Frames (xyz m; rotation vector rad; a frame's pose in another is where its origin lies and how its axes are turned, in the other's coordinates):
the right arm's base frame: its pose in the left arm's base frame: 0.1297 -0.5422 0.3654 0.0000 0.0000 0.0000
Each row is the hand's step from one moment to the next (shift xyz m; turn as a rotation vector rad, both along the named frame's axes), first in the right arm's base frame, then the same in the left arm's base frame.
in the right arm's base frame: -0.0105 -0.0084 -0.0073 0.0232 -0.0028 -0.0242
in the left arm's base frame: -0.0105 -0.0084 -0.0073 0.0232 -0.0028 -0.0242
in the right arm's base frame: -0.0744 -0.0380 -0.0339 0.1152 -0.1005 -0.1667
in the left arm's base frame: -0.0744 -0.0380 -0.0339 0.1152 -0.1005 -0.1667
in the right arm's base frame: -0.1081 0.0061 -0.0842 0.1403 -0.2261 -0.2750
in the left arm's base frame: -0.1081 0.0061 -0.0842 0.1403 -0.2261 -0.2750
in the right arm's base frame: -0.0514 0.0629 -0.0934 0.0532 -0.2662 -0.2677
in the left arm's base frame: -0.0514 0.0629 -0.0934 0.0532 -0.2662 -0.2677
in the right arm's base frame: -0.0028 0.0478 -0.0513 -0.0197 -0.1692 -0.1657
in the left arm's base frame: -0.0028 0.0478 -0.0513 -0.0197 -0.1692 -0.1657
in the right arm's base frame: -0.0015 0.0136 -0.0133 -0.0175 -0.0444 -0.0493
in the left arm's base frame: -0.0015 0.0136 -0.0133 -0.0175 -0.0444 -0.0493
